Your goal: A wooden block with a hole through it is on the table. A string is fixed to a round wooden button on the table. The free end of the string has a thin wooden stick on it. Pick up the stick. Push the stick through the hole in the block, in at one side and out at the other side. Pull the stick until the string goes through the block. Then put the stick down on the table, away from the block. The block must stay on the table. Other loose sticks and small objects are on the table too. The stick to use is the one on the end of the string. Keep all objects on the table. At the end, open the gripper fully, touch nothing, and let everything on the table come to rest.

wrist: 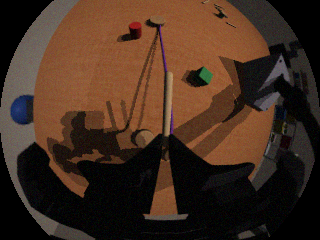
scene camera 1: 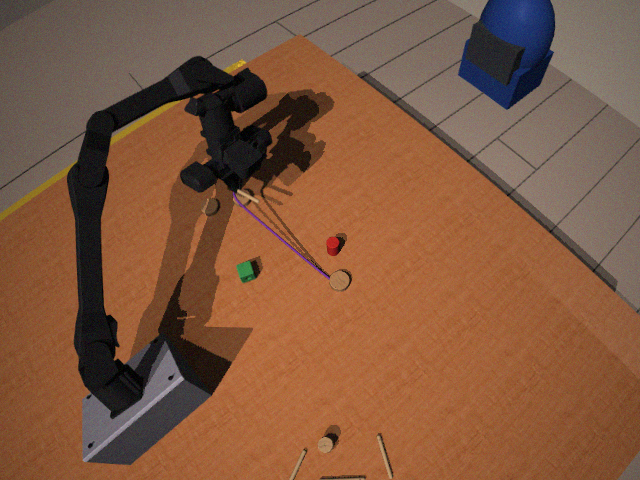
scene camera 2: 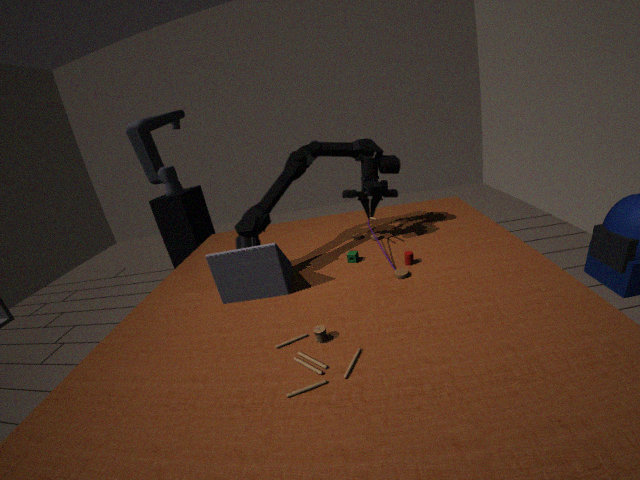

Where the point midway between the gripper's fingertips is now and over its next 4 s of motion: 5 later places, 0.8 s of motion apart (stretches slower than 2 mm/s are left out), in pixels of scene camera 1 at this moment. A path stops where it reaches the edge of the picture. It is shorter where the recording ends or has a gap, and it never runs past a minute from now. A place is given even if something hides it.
My gripper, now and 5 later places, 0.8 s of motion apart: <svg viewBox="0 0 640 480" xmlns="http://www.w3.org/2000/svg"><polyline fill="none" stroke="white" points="237,190 241,187 245,194 242,203 236,214 232,224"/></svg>
